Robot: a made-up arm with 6 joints. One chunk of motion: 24 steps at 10 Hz.
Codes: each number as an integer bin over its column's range. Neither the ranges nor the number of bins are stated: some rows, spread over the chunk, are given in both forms.
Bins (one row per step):
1: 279 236 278 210 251 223
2: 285 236 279 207 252 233
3: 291 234 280 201 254 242
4: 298 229 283 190 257 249
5: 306 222 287 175 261 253
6: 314 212 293 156 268 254
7: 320 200 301 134 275 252
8: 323 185 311 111 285 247
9: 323 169 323 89 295 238
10: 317 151 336 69 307 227
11: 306 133 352 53 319 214
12: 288 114 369 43 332 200
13: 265 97 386 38 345 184
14: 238 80 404 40 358 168
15: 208 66 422 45 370 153
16: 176 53 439 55 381 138
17: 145 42 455 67 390 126
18: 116 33 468 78 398 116
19: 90 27 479 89 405 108
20: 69 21 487 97 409 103
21: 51 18 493 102 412 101
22: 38 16 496 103 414 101
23: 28 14 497 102 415 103
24: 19 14 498 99 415 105
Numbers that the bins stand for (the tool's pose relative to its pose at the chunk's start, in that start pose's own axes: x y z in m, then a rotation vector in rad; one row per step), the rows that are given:
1: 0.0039 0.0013 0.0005 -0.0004 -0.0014 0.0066
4: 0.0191 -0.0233 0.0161 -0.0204 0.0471 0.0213
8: 0.0392 -0.1783 0.1038 -0.0992 0.2734 0.0202
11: 0.0255 -0.3615 0.2322 -0.1571 0.5482 0.0014
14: -0.0290 -0.5482 0.3950 -0.1701 0.8634 -0.0247
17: -0.1037 -0.6821 0.5547 -0.1431 1.1221 -0.0485
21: -0.1791 -0.7666 0.6736 -0.1082 1.2999 -0.0627
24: -0.2048 -0.7807 0.6893 -0.1112 1.3241 -0.0604
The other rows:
2: 0.0087 0.0013 0.0036 -0.0034 0.0067 0.0122
3: 0.0135 -0.0057 0.0067 -0.0094 0.0229 0.0173
5: 0.0255 -0.0480 0.0286 -0.0353 0.0795 0.0236
6: 0.0319 -0.0832 0.0474 -0.0543 0.1360 0.0241
7: 0.0368 -0.1255 0.0725 -0.0763 0.1926 0.0230
9: 0.0392 -0.2347 0.1414 -0.1212 0.3542 0.0151
10: 0.0343 -0.2981 0.1821 -0.1411 0.4512 0.0088
12: 0.0111 -0.4284 0.2854 -0.1671 0.6533 -0.0065
13: -0.0074 -0.4883 0.3386 -0.1721 0.7584 -0.0156
15: -0.0531 -0.5975 0.4513 -0.1651 0.9604 -0.0332
16: -0.0788 -0.6433 0.5046 -0.1551 1.0493 -0.0417
18: -0.1269 -0.7138 0.5954 -0.1322 1.1867 -0.0542
19: -0.1478 -0.7349 0.6298 -0.1212 1.2433 -0.0587
20: -0.1646 -0.7560 0.6549 -0.1132 1.2756 -0.0615
22: -0.1895 -0.7736 0.6830 -0.1072 1.3160 -0.0627
23: -0.1975 -0.7807 0.6862 -0.1082 1.3241 -0.0615

